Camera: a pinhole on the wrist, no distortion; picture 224 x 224 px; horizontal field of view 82.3 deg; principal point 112.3 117.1 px. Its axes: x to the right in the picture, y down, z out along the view. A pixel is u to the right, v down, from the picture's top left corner.
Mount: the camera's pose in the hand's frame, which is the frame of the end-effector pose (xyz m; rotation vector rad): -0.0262 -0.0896 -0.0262 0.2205 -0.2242 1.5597
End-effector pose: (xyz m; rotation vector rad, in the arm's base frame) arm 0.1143 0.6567 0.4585 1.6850 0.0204 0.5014
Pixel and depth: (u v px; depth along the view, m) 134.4 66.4 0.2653
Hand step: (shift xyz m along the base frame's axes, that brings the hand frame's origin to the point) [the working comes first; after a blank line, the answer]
In the camera's frame: 0.0457 -0.1050 0.2653

0.1836 -0.1813 -0.1105
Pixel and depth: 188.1 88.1 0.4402
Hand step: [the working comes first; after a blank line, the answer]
In the camera's frame: 0.2604 -0.0996 0.4402

0.2128 -0.4260 0.0158
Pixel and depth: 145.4 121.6 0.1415
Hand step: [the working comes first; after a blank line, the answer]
In the camera's frame: 0.0365 0.0050 0.1415

0.0369 -0.1041 -0.1096
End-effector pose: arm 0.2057 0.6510 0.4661 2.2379 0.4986 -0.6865
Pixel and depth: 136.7 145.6 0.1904
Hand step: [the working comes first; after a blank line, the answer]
In the camera's frame: 0.0362 0.0423 0.1904

-0.1653 -0.0621 -0.1141
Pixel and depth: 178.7 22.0 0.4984
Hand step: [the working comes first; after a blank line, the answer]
In the camera's frame: 0.2582 -0.3698 0.4984

0.1082 -0.3524 -0.5076
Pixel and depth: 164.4 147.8 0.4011
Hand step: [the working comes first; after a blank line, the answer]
In the camera's frame: 0.1631 0.0961 0.4011

-0.2511 -0.2869 -0.1879
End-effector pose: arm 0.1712 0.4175 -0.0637 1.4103 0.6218 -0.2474
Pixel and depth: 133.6 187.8 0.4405
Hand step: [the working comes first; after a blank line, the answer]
In the camera's frame: 0.0732 0.2430 0.4405

-0.1875 -0.4797 0.0406
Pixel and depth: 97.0 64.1 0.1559
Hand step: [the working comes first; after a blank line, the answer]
In the camera's frame: -0.0186 -0.0645 0.1559

-0.0164 -0.1321 -0.1434
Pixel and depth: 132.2 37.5 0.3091
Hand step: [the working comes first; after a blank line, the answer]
In the camera's frame: 0.0480 -0.1920 0.3091

0.1411 -0.2638 -0.1885
